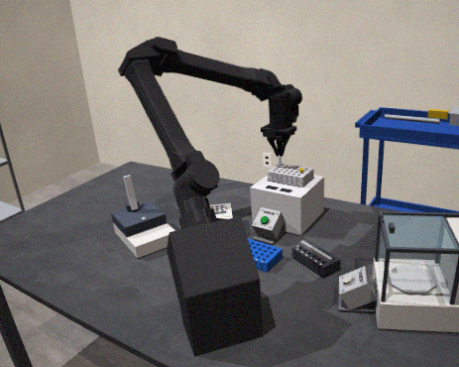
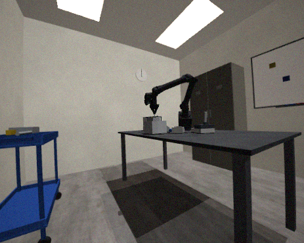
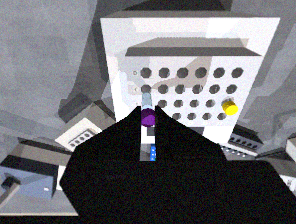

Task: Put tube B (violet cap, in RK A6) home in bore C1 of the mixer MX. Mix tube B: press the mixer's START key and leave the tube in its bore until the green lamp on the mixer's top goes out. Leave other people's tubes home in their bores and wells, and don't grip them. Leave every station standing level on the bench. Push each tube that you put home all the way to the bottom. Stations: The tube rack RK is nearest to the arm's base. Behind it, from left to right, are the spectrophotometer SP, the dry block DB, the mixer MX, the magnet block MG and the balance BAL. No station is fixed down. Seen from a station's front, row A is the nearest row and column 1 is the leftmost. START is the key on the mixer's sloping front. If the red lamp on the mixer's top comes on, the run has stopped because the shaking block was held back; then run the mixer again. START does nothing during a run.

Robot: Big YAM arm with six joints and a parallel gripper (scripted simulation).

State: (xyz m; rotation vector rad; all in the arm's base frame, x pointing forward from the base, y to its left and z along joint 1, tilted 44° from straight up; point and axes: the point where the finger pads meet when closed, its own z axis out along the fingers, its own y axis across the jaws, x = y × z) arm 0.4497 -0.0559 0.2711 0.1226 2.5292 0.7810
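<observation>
Right now my hand is 20 mm above the tube B. Also, from my hand: blue rack RK (280 mm behind, 90 mm to the right, 200 mm below); then dry block DB (220 mm behind, 110 mm to the left, 180 mm below); then dark magnet block MG (220 mm behind, 250 mm to the right, 200 mm below).
</observation>
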